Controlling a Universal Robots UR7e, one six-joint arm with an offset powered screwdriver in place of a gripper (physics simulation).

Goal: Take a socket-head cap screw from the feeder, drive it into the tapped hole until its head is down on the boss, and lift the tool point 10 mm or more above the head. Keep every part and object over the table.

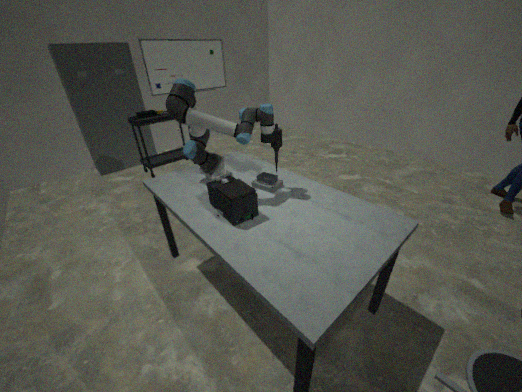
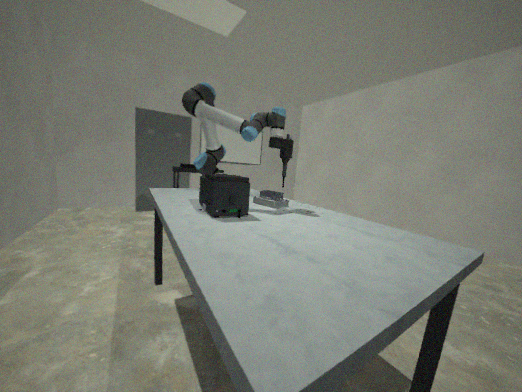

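Note:
My gripper, the black powered screwdriver (image 1: 276,169) (image 2: 283,185), points straight down. Its tip is a short way above the right-hand end of the grey workpiece base (image 1: 264,187) (image 2: 268,202) and shows apart from it. A dark block (image 1: 267,177) (image 2: 271,194) sits on top of that base. The tapped hole and the boss are too small to make out. The black box-shaped feeder (image 1: 232,200) (image 2: 224,196) stands on the table (image 1: 310,250) (image 2: 320,280), to the left of the workpiece. Whether a screw is on the bit is too small to tell.
The arm's base stands behind the feeder, and its forearm (image 1: 215,122) (image 2: 222,118) reaches high over the table. A dark cart (image 1: 141,120) stands behind the table's far end. Part of a person (image 1: 509,187) shows at the right edge. A dark round seat (image 1: 497,372) shows at the lower right.

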